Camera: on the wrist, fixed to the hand. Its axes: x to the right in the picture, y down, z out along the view.
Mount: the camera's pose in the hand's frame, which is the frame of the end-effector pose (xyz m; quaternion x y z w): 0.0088 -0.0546 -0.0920 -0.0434 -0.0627 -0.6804 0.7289
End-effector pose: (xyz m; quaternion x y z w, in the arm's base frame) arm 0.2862 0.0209 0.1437 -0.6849 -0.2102 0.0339 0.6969
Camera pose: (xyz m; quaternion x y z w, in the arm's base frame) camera 0.3123 -0.0659 0.2012 -0.3843 -0.6643 -0.4156 0.4881
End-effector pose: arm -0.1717 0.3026 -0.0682 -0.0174 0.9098 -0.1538 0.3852
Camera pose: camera -0.2476 0.2738 0.0020 -0.6580 0.6338 -0.3336 0.2324
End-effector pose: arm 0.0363 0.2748 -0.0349 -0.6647 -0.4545 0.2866 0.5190
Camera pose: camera 0.1017 0.2458 0.0451 -0.1798 -0.8285 -0.1223 0.5160
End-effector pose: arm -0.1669 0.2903 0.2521 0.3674 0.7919 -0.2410 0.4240
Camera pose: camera -0.2586 0.3239 0.2967 -0.3045 0.8111 -0.4528 0.2107
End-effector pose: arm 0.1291 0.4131 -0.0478 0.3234 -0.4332 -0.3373 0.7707
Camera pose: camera 0.2010 0.3943 -0.1252 0.4759 -0.1294 -0.8093 0.3191
